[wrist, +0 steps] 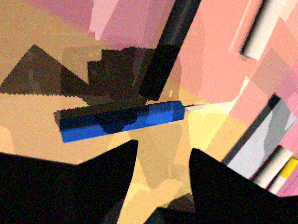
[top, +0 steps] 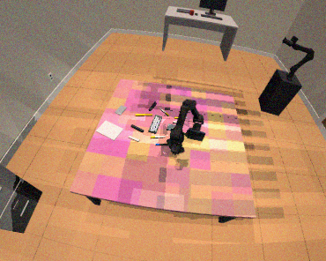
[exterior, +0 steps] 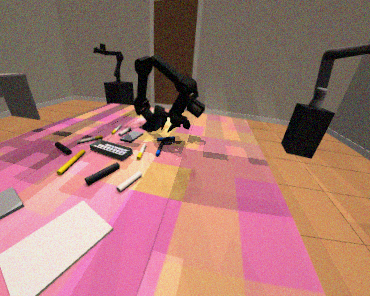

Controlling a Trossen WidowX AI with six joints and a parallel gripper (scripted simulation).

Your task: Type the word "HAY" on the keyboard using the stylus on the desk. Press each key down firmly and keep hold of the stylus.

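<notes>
Now: the blue stylus 50 mm below my gripper tip, 20 mm to the right of it and 10 mm ahead of it. From my gripper tip the other things lie so: yellow marker 340 mm ahead, 230 mm to the right, 40 mm below; then blue-tipped pen 110 mm ahead, 50 mm below, 30 mm to the left; then white sheet 560 mm ahead, 50 mm below, 20 mm to the left.
</notes>
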